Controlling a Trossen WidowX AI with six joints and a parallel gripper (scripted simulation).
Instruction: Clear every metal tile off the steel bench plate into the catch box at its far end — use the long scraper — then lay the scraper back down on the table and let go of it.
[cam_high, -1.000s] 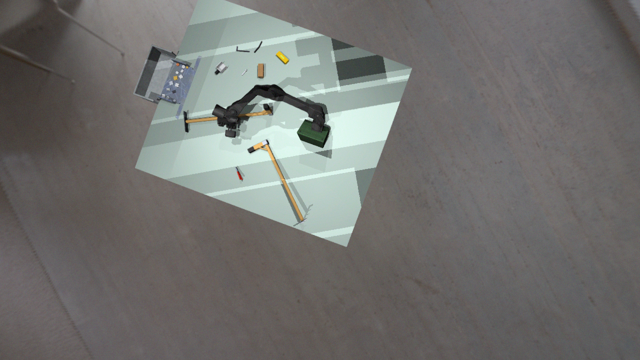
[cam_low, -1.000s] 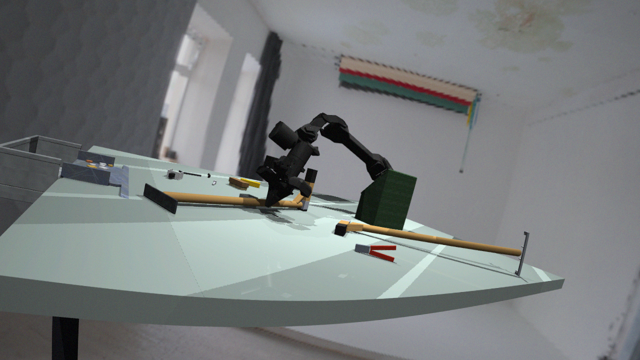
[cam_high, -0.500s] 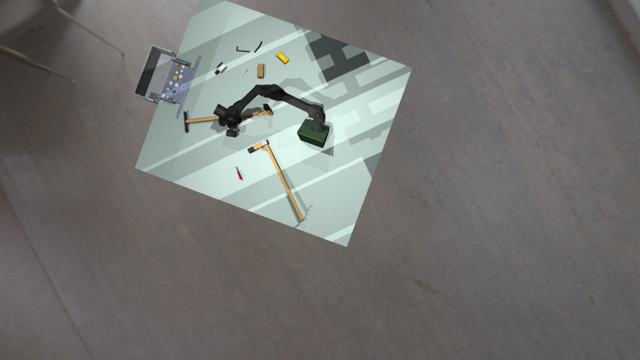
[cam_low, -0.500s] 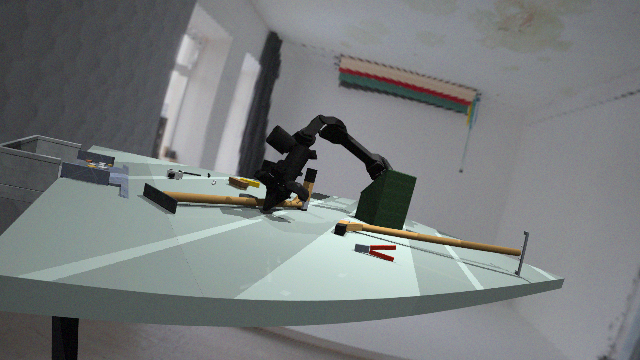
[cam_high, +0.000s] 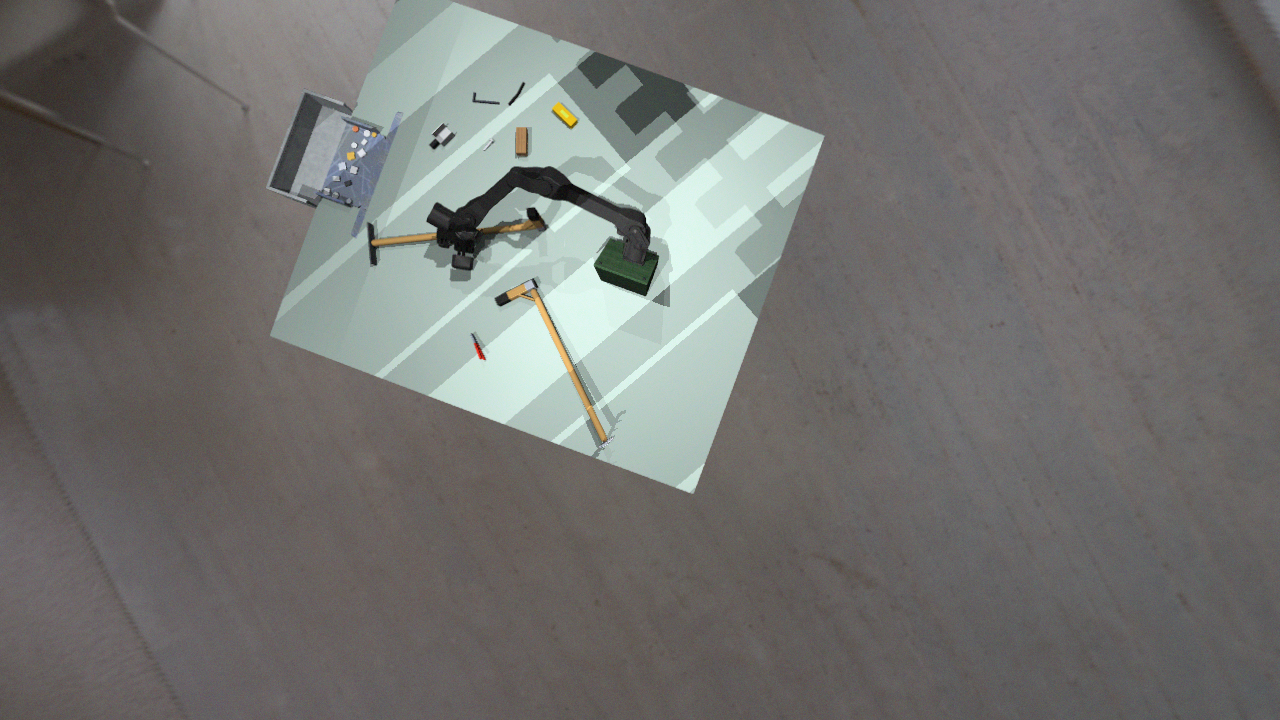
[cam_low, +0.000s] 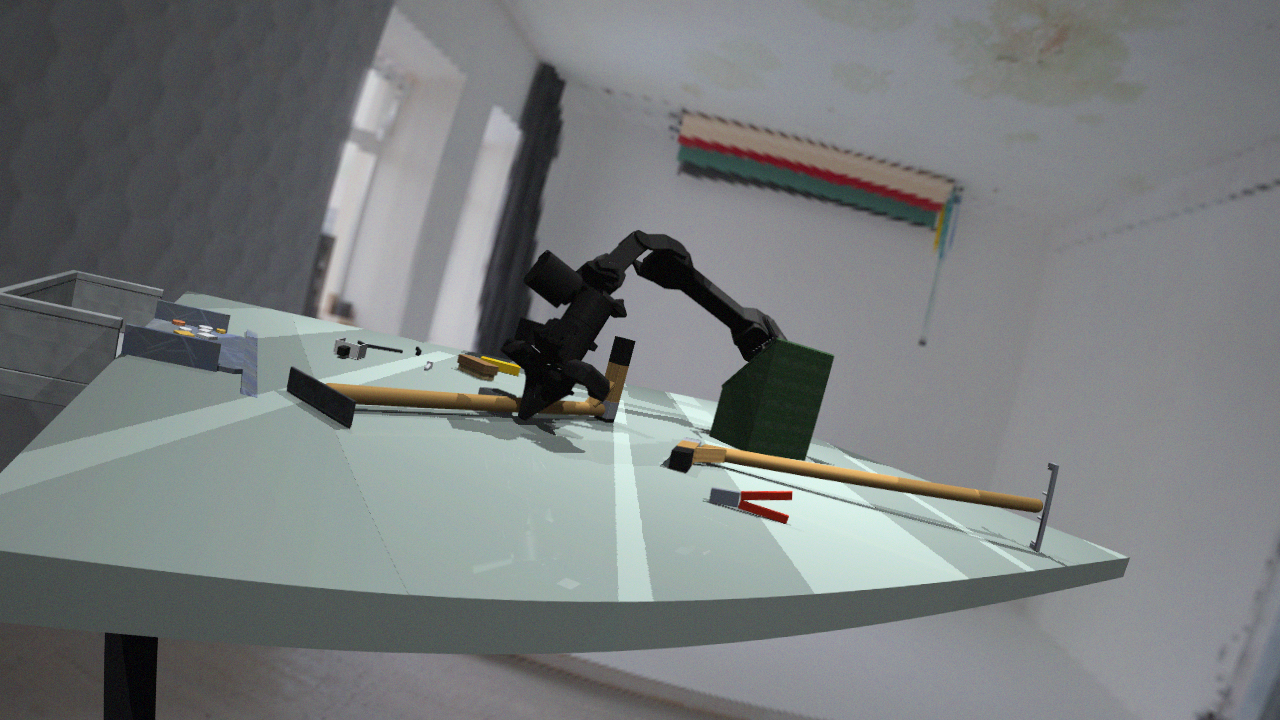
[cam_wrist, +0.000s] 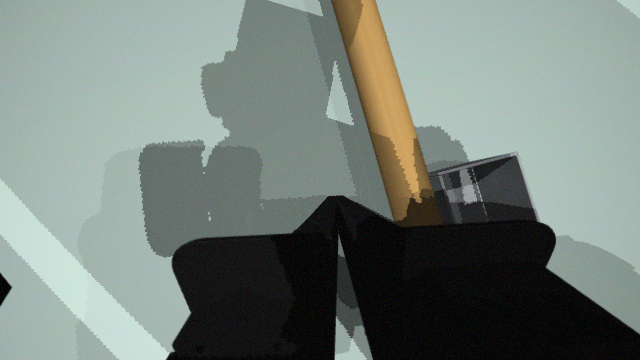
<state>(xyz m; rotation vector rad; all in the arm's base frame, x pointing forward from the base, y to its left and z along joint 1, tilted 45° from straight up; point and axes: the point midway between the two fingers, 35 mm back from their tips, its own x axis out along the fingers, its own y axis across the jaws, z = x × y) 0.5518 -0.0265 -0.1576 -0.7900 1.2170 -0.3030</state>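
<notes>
The long scraper lies 30 mm ahead of my gripper tip, 30 mm to the right of it and 50 mm above it. From my gripper tip the other things lie so: wooden block: 90 mm behind, 390 mm to the right; small grey box: 10 mm ahead, 70 mm to the right; red-handled tool: 140 mm behind, 310 mm to the left.
</notes>
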